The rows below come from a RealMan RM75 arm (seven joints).
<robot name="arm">
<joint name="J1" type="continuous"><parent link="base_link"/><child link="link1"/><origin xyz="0 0 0.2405" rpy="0 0 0"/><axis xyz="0 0 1"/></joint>
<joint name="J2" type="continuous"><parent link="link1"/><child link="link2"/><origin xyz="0 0 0" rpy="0 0 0"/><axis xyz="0 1 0"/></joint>
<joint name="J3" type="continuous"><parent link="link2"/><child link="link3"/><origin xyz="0 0 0.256" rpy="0 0 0"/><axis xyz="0 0 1"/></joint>
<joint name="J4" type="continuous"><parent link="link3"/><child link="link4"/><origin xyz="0 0 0" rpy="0 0 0"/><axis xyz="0 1 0"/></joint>
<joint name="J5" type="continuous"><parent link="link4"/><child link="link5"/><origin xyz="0 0 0.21" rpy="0 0 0"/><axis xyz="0 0 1"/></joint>
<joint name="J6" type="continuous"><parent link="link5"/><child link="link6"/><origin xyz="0 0 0" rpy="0 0 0"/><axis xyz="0 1 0"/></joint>
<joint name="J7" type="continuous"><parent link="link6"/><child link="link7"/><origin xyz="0 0 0.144" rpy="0 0 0"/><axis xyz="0 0 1"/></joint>
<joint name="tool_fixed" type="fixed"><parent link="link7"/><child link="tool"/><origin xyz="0 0 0" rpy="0 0 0"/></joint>
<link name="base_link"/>
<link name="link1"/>
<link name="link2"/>
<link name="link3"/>
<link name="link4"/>
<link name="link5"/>
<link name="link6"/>
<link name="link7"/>
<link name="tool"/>
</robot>
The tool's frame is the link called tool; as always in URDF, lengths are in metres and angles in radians. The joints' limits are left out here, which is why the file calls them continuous.
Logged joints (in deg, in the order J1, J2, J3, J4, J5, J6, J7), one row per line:
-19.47, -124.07, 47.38, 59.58, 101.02, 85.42, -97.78
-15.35, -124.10, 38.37, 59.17, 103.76, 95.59, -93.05
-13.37, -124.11, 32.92, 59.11, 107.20, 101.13, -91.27
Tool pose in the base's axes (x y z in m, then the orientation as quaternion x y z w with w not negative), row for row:
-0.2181, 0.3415, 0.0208, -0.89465, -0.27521, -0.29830, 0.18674
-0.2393, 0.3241, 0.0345, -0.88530, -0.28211, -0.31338, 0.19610
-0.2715, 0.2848, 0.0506, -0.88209, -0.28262, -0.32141, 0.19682
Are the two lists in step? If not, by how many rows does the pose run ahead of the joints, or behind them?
The pose runs 1 row behind the joints: the pose in row i belongs to the joints in row i - 1.
